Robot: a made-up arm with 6 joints. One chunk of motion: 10 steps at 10 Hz.
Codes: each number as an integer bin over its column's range. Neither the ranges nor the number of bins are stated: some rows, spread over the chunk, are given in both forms.
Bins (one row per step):
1: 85 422 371 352 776 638
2: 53 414 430 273 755 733
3: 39 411 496 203 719 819
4: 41 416 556 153 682 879
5: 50 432 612 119 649 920
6: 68 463 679 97 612 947
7: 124 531 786 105 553 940
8: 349 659 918 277 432 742
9: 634 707 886 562 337 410
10: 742 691 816 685 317 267
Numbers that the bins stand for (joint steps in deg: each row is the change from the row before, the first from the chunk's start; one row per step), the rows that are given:
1: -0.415 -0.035 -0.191 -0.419 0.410 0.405
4: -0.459 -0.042 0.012 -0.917 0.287 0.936
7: -0.376 0.085 0.265 -1.037 0.120 1.070
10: 0.243 0.261 0.298 0.414 -0.187 -0.412
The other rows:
2: -0.447 -0.044 -0.127 -0.617 0.382 0.614
3: -0.461 -0.047 -0.054 -0.792 0.336 0.804
5: -0.450 -0.024 0.074 -1.002 0.245 1.026
6: -0.432 0.010 0.148 -1.057 0.196 1.085
8: -0.151 0.226 0.411 -0.607 -0.038 0.634
9: 0.135 0.278 0.376 0.106 -0.161 -0.097

